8 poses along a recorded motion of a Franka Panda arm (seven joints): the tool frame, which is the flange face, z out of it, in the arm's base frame.
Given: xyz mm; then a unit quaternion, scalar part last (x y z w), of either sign.
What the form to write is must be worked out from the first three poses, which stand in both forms.
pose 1, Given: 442.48 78.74 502.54 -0.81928 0.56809 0.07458 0.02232
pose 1, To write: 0.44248 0.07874 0.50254 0.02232 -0.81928 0.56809 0.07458
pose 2, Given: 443.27 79.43 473.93 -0.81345 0.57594 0.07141 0.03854
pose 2, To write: 0.44327 0.07943 0.47393 0.03854 -0.81345 0.57594 0.07141
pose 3, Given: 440.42 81.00 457.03 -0.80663 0.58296 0.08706 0.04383
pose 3, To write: 0.44042 0.08100 0.45703 0.04383 -0.80663 0.58296 0.08706
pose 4, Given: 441.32 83.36 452.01 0.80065 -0.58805 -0.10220 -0.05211
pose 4, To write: 0.44132 0.08336 0.45201 0.05211 -0.80065 0.58805 0.10220
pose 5, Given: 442.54 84.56 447.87 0.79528 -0.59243 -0.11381 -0.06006
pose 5, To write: 0.44254 0.08456 0.44787 0.06006 -0.79528 0.59243 0.11381
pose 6, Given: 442.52 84.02 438.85 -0.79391 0.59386 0.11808 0.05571
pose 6, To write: 0.44252 0.08402 0.43885 0.05571 -0.79391 0.59386 0.11808
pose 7, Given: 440.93 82.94 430.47 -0.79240 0.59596 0.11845 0.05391
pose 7, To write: 0.44093 0.08294 0.43047 0.05391 -0.79240 0.59596 0.11845
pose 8, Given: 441.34 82.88 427.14 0.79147 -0.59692 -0.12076 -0.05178
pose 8, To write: 0.44134 0.08288 0.42714 0.05178 -0.79147 0.59692 0.12076
